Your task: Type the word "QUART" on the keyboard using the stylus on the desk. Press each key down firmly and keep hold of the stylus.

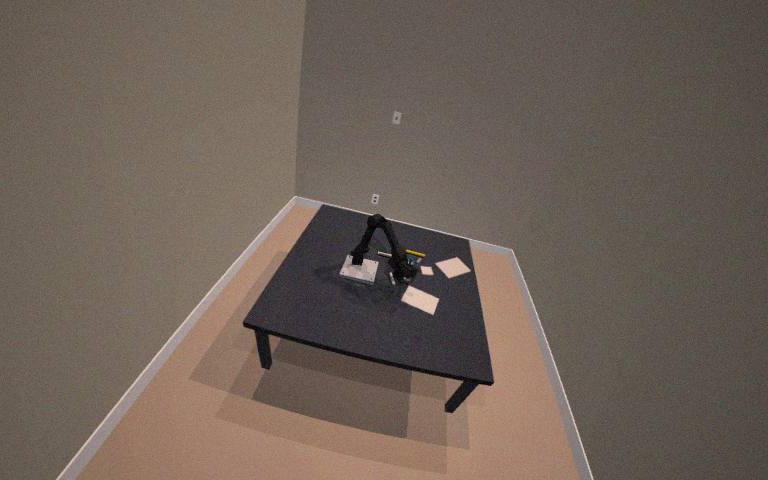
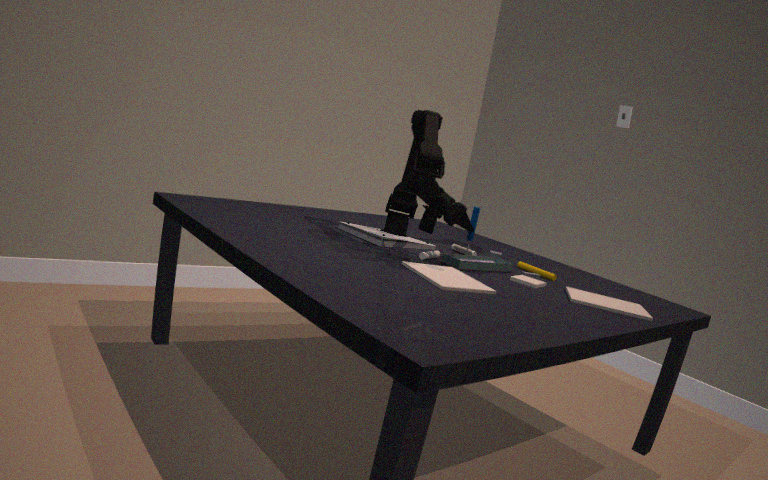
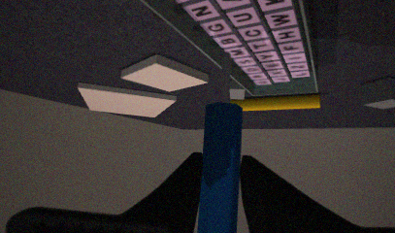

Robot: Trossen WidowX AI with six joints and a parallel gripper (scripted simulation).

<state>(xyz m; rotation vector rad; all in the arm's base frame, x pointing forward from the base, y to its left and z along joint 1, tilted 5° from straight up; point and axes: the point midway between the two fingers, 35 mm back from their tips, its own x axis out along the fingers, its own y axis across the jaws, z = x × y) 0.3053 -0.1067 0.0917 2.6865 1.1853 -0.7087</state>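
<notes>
My gripper tip is 16 cm short of the white block, 10 cm above it and 9 cm to the right of it. Also, from my gripper tip: blue stylus (1 cm below); yellow cylinder (26 cm to the left, 10 cm ahead, 9 cm below); grey stylus tip (5 cm below).
</notes>
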